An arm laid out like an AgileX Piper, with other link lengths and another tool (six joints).
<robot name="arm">
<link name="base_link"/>
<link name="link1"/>
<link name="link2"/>
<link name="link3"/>
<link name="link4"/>
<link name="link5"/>
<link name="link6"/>
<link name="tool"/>
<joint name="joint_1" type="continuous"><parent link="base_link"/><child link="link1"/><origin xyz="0.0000 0.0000 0.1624" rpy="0.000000 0.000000 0.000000"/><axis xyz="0 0 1"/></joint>
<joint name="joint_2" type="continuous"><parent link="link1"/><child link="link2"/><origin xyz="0.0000 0.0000 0.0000" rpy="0.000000 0.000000 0.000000"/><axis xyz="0 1 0"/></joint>
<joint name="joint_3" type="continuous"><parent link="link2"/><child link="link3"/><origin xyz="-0.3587 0.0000 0.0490" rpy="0.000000 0.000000 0.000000"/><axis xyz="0 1 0"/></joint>
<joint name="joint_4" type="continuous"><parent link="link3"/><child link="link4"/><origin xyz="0.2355 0.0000 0.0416" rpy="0.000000 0.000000 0.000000"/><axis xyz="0.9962 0 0.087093"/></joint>
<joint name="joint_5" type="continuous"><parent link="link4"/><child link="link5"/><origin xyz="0.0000 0.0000 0.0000" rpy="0.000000 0.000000 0.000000"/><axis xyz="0 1 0"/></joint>
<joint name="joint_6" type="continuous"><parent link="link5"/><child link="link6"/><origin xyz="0.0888 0.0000 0.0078" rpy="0.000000 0.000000 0.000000"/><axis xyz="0.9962 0 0.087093"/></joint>
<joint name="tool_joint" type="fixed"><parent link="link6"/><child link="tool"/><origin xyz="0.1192 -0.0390 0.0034" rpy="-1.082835 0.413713 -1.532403"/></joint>
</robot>
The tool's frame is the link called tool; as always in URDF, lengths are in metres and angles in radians. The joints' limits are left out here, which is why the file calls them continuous.
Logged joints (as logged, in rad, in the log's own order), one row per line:
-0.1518, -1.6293, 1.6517, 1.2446, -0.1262, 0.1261
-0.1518, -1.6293, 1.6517, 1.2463, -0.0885, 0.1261
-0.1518, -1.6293, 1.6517, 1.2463, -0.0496, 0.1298
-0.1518, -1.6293, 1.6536, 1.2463, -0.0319, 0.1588
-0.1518, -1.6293, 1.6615, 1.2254, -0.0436, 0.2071
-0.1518, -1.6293, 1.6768, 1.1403, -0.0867, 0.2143
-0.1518, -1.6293, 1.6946, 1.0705, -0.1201, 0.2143
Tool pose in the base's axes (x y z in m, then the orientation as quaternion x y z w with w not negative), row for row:
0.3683, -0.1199, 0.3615, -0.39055, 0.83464, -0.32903, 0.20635
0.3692, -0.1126, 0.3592, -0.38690, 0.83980, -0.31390, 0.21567
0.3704, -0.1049, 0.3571, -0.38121, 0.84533, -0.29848, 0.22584
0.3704, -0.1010, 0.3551, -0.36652, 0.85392, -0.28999, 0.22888
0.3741, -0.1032, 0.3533, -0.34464, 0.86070, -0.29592, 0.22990
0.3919, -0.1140, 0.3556, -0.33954, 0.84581, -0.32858, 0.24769
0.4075, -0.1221, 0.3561, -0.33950, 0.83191, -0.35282, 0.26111
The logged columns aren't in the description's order. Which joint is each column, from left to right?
Columns, left to right: joint_1, joint_3, joint_2, joint_5, joint_4, joint_6.
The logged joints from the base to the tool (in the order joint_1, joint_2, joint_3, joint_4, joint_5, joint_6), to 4 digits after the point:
-0.1518, 1.6517, -1.6293, -0.1262, 1.2446, 0.1261
-0.1518, 1.6517, -1.6293, -0.0885, 1.2463, 0.1261
-0.1518, 1.6517, -1.6293, -0.0496, 1.2463, 0.1298
-0.1518, 1.6536, -1.6293, -0.0319, 1.2463, 0.1588
-0.1518, 1.6615, -1.6293, -0.0436, 1.2254, 0.2071
-0.1518, 1.6768, -1.6293, -0.0867, 1.1403, 0.2143
-0.1518, 1.6946, -1.6293, -0.1201, 1.0705, 0.2143

